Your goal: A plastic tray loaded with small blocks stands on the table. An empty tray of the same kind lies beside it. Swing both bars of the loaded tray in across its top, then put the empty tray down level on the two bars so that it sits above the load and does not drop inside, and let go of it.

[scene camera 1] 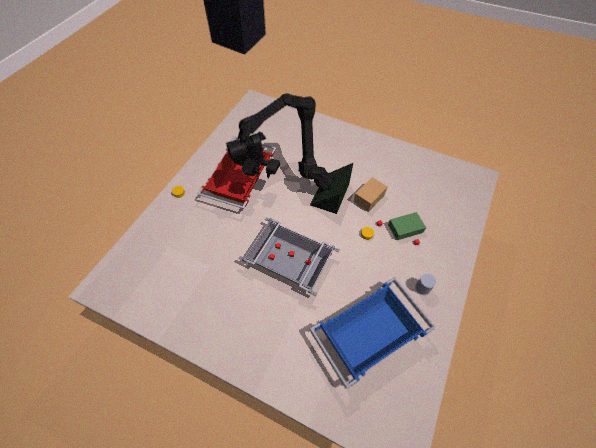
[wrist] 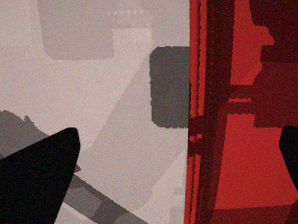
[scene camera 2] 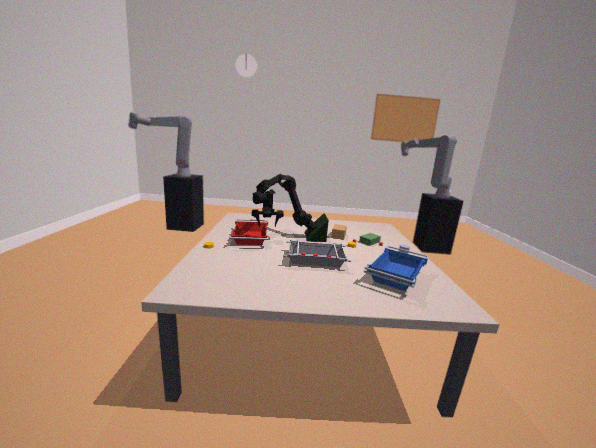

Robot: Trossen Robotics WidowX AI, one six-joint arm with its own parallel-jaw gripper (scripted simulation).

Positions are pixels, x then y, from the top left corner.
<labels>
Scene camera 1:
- red tray: 228, 181
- green block: 408, 225
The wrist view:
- my gripper: 181, 137
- red tray: 235, 116
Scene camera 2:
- red tray: 245, 233
</labels>
